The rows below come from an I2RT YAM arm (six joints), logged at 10 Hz.
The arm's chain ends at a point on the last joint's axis. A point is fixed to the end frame.
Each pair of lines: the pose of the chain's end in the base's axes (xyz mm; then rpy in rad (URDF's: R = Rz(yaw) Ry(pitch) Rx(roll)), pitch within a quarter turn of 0, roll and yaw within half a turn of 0), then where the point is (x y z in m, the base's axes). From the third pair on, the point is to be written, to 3 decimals.
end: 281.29 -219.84 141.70 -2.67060 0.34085 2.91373
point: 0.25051 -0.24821 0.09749
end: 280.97 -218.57 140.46 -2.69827 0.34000 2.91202
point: 0.25062 -0.24603 0.09538
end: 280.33 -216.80 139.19 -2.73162 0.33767 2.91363
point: 0.251 -0.243 0.093
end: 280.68 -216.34 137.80 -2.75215 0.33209 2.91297
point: 0.251 -0.242 0.091
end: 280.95 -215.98 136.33 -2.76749 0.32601 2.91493
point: 0.251 -0.241 0.089
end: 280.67 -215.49 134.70 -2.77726 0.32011 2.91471
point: 0.251 -0.240 0.088
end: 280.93 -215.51 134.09 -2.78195 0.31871 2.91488
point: 0.251 -0.240 0.087
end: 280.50 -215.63 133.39 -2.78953 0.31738 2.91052
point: 0.251 -0.240 0.086
